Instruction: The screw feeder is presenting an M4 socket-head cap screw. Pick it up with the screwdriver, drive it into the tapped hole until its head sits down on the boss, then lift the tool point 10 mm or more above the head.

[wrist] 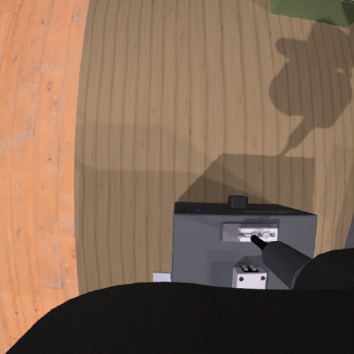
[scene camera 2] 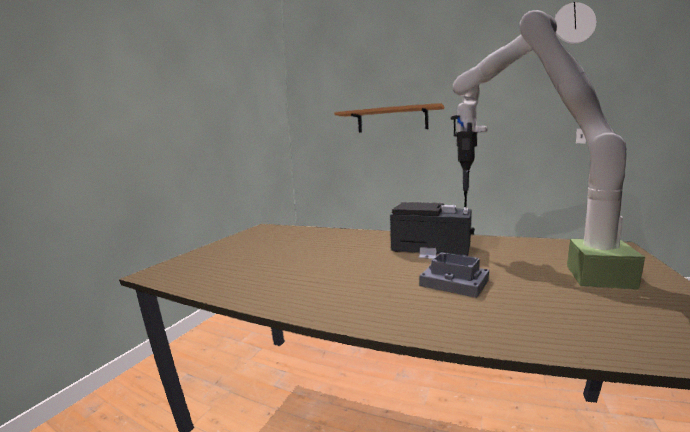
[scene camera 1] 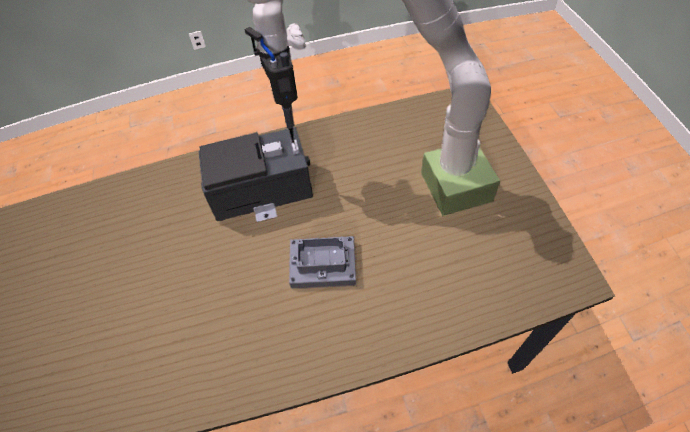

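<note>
A black screw feeder [scene camera 1: 294,188] is part of the scene. Scene camera 2 shows the feeder [scene camera 2: 454,237] as well, and so does the wrist view, where the feeder [wrist: 199,256] can also be seen.
</note>
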